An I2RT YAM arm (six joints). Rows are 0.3 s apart.
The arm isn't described. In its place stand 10 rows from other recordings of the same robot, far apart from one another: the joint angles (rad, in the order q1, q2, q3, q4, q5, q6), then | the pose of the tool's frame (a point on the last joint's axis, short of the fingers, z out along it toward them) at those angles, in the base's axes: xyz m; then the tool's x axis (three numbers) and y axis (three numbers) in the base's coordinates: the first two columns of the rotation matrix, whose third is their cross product.
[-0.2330, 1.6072, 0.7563, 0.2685, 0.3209, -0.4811] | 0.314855, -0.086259, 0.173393, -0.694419, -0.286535, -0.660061, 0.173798, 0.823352, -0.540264
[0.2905, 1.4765, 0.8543, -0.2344, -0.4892, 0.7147] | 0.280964, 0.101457, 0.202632, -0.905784, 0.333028, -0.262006, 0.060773, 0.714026, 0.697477
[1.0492, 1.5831, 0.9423, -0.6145, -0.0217, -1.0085] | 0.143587, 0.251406, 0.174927, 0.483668, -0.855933, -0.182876, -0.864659, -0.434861, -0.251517
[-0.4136, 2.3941, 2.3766, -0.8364, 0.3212, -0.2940] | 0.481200, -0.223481, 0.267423, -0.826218, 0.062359, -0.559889, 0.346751, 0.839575, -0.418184
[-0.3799, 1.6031, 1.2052, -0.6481, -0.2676, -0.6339] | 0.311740, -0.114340, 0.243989, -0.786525, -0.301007, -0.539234, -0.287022, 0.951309, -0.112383
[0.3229, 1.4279, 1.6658, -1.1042, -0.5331, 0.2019] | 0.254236, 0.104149, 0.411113, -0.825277, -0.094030, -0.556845, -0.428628, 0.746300, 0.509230
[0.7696, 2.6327, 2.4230, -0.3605, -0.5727, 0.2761] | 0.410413, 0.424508, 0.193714, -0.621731, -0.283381, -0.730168, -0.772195, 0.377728, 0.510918
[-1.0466, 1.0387, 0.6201, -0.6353, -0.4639, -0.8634] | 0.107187, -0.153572, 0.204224, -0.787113, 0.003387, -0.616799, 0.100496, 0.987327, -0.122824
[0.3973, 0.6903, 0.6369, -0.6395, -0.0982, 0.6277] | 0.135571, 0.060673, 0.258547, -0.743732, 0.321744, -0.585955, -0.022043, 0.864271, 0.502544
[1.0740, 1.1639, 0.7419, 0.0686, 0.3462, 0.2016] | 0.136657, 0.226720, 0.273135, -0.296814, -0.152277, -0.942716, -0.628519, 0.774379, 0.072804
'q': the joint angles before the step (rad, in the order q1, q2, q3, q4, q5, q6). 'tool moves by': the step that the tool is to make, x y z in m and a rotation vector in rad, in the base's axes. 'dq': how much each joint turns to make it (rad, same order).
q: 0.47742 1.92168 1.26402 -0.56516 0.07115 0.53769
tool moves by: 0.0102 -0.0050 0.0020 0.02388 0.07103 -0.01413
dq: -0.02875 0.03754 0.06983 -0.08531 -0.05498 0.00292
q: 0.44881 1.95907 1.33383 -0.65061 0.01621 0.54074
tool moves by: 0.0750 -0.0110 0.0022 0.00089 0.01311 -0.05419
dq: -0.09578 0.23986 0.37885 -0.15043 -0.01755 -0.03817
